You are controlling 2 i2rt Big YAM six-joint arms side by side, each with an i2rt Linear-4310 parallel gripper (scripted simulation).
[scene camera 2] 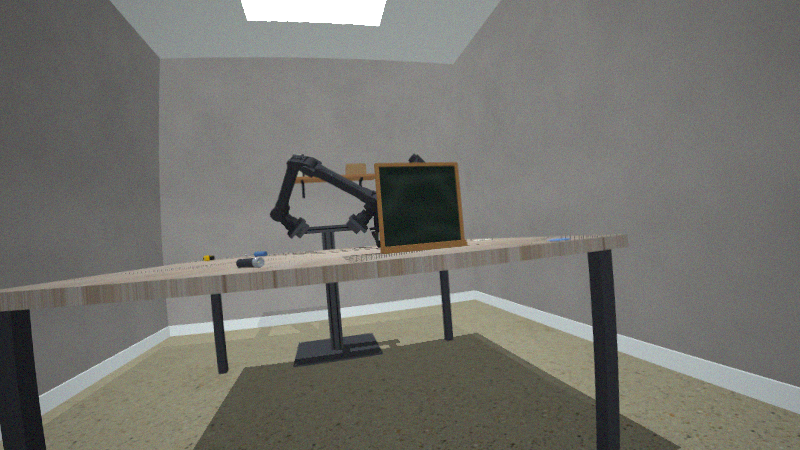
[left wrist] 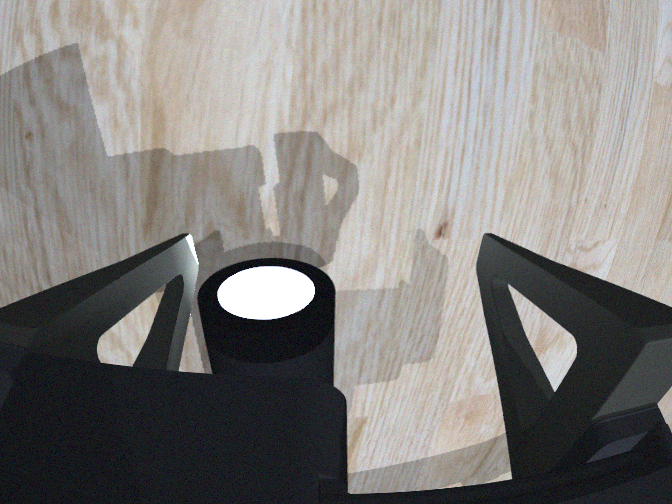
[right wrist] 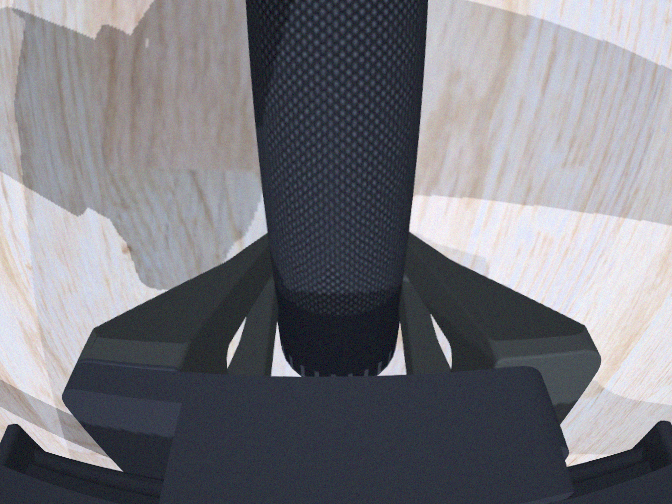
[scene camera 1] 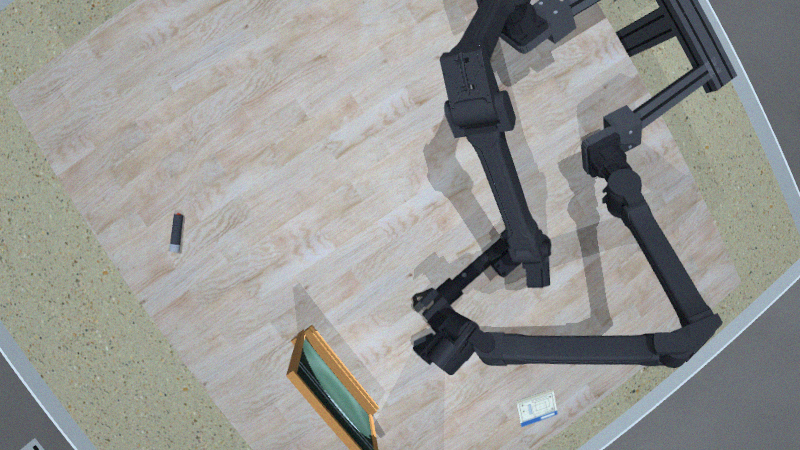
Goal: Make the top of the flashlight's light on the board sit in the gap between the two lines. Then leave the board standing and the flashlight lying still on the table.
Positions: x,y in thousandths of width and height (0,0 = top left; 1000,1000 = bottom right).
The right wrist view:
my right gripper: 504,493
black flashlight: 502,197
